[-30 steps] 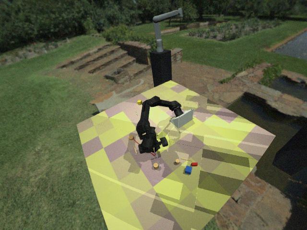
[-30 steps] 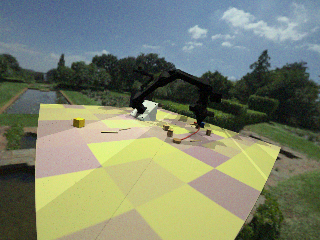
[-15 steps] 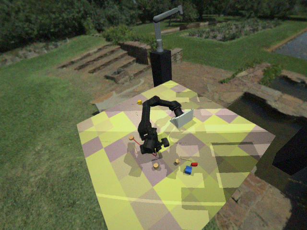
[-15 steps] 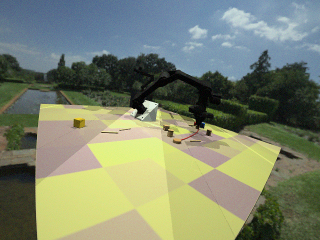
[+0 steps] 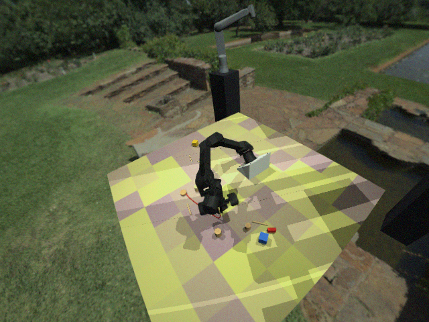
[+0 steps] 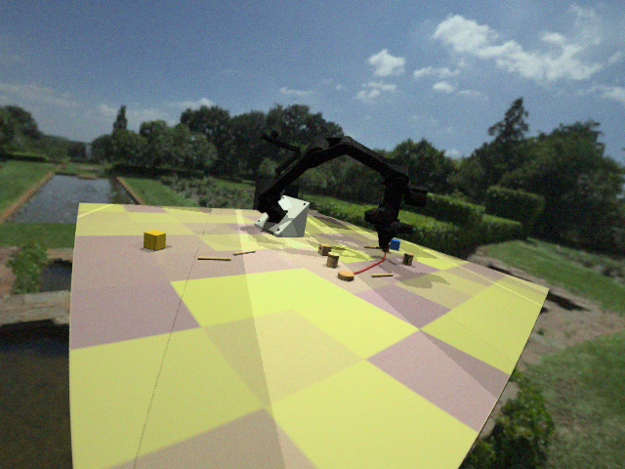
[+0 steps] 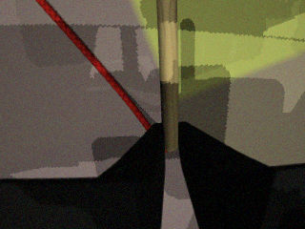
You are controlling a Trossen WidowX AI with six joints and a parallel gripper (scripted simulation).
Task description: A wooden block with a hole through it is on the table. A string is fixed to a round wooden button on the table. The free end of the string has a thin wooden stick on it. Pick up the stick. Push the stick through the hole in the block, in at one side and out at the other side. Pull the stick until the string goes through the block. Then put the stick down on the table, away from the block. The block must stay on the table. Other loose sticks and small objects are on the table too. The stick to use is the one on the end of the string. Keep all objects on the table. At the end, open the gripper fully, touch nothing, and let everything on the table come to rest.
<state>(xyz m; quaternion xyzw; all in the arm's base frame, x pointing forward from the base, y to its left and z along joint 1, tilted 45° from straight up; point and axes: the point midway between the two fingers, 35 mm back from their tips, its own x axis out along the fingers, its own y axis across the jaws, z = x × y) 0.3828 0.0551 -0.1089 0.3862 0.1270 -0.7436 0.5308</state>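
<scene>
The wooden block is 160 mm to the right of my gripper tip, 110 mm behind it and 20 mm below it. Also, from my gripper tip: blue cube: 230 mm to the left, 60 mm behind, 20 mm below; then red piece: 240 mm to the left, 120 mm behind, 30 mm below; then wooden cylinder: 230 mm to the right, 20 mm below, 20 mm behind.
</scene>
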